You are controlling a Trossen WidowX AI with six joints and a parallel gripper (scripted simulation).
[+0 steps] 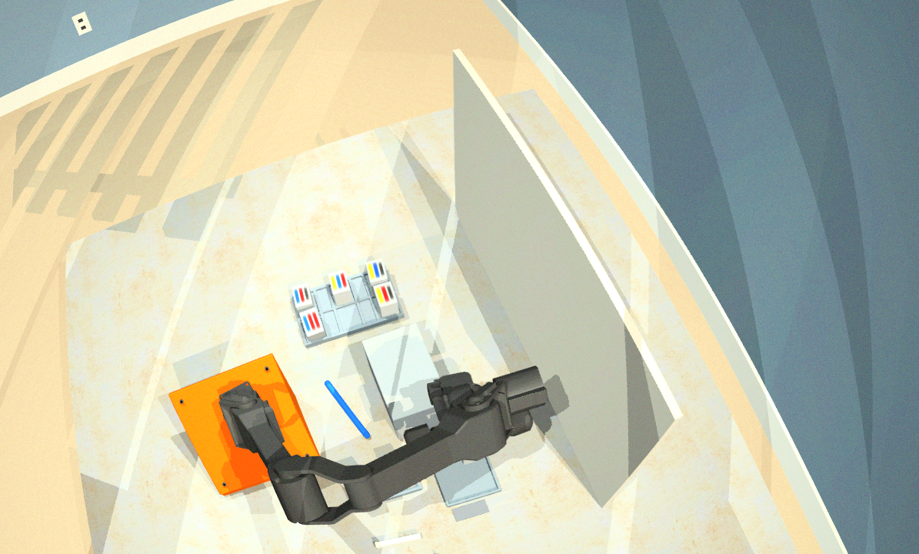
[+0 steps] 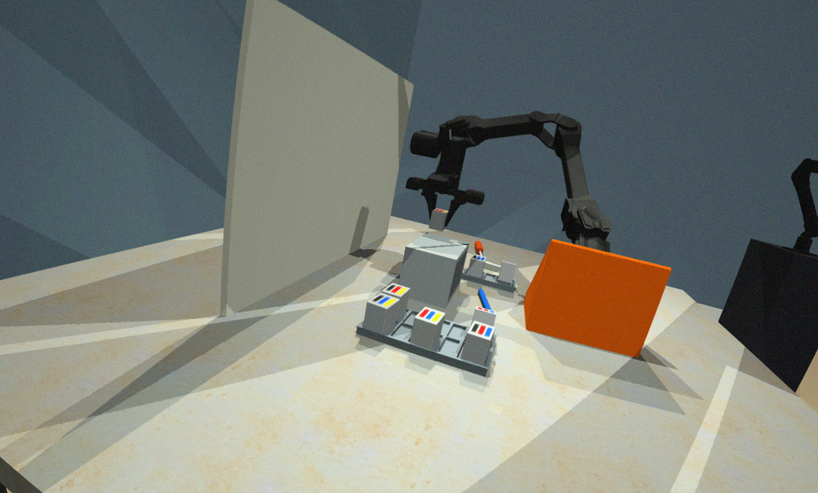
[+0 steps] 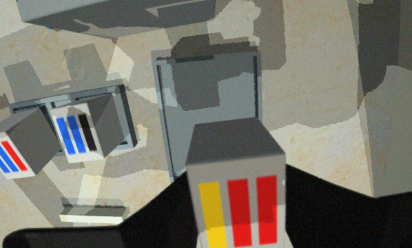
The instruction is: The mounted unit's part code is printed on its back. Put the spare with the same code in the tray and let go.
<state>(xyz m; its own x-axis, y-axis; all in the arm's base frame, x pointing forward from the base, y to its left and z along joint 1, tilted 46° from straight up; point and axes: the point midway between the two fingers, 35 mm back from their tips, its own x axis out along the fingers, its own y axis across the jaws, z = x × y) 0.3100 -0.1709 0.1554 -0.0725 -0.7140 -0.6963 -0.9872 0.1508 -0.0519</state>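
Right now the shallow pale tray is 10 cm below my gripper tip and 1 cm behind it. Also, from my gripper tip: grey mounted unit (18 cm to the left, 5 cm below, 2 cm behind); then grey spare block (2 cm above); then rack (15 cm behind, 10 cm below, 4 cm to the left).
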